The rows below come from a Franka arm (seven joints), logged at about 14 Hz.
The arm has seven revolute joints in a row. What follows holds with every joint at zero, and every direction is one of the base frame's. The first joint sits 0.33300 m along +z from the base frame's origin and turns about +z. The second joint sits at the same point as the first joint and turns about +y. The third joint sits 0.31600 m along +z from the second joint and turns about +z. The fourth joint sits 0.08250 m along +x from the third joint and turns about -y. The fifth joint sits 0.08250 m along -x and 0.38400 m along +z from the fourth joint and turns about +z. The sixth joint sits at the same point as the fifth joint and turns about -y. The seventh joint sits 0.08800 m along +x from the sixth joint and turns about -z. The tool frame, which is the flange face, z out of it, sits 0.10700 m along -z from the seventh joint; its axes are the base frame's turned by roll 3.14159, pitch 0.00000 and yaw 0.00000 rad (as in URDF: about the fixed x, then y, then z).
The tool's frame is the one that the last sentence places.
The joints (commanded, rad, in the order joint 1, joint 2, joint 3, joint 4, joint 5, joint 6, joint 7), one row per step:
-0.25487 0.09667 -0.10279 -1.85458 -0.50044 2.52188 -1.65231
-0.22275 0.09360 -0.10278 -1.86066 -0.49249 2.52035 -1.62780
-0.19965 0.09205 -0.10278 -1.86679 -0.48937 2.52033 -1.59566
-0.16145 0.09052 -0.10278 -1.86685 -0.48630 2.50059 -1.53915
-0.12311 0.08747 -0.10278 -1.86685 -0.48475 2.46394 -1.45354
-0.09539 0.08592 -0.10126 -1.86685 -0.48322 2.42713 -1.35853
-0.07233 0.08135 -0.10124 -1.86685 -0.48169 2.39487 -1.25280
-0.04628 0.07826 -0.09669 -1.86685 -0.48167 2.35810 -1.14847
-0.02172 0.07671 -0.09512 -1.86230 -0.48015 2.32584 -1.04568
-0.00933 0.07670 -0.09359 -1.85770 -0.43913 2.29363 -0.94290
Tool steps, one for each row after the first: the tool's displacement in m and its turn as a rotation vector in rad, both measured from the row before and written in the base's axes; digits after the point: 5 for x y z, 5 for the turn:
0.00526 0.01935 -0.00137 0.01916 -0.00960 0.00943
0.00338 0.01409 -0.00219 0.01866 -0.01074 -0.00317
0.00510 0.02210 -0.00134 0.02938 -0.00871 -0.01603
0.00302 0.02146 -0.00229 0.04044 -0.00586 -0.04655
0.00131 0.01588 -0.00320 0.04228 -0.00715 -0.06449
-0.00018 0.01243 -0.00076 0.04380 -0.01793 -0.07856
0.00015 0.01663 -0.00214 0.03970 -0.01115 -0.07243
0.00037 0.01412 -0.00021 0.03743 -0.01733 -0.07513
-0.00065 0.00743 -0.00145 0.07203 -0.01828 -0.10237

